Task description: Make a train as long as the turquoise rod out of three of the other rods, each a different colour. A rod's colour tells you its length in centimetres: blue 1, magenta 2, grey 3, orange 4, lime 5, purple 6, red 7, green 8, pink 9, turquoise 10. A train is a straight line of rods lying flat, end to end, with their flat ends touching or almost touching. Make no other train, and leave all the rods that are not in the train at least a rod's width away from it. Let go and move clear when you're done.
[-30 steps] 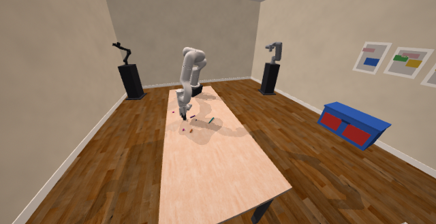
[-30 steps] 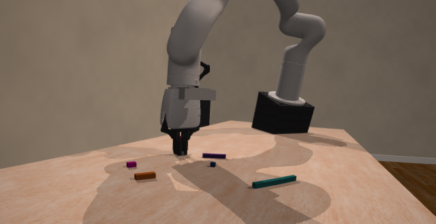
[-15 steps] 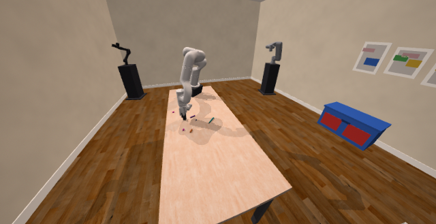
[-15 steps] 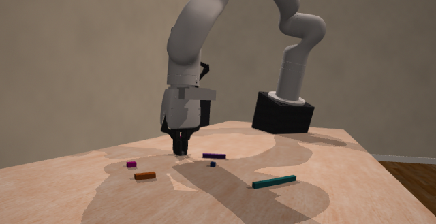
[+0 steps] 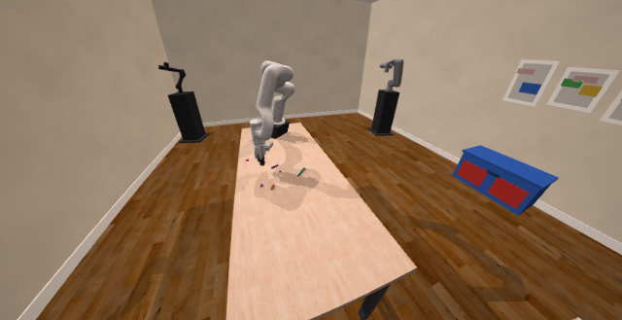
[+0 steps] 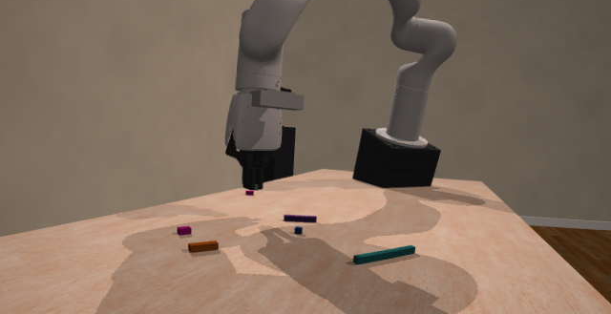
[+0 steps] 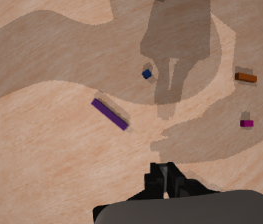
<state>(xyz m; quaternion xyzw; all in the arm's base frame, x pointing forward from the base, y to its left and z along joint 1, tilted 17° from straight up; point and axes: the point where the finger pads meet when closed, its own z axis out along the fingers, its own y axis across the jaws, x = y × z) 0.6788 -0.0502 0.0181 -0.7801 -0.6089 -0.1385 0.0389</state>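
My hand is 20 mm short of the blue rod, 120 mm to the right of it and 70 mm above it. The rest, counted from my hand: grey rod 20 mm below; then orange rod 180 mm ahead, 90 mm to the left, 70 mm below; then purple rod 50 mm behind, 80 mm to the left, 70 mm below.
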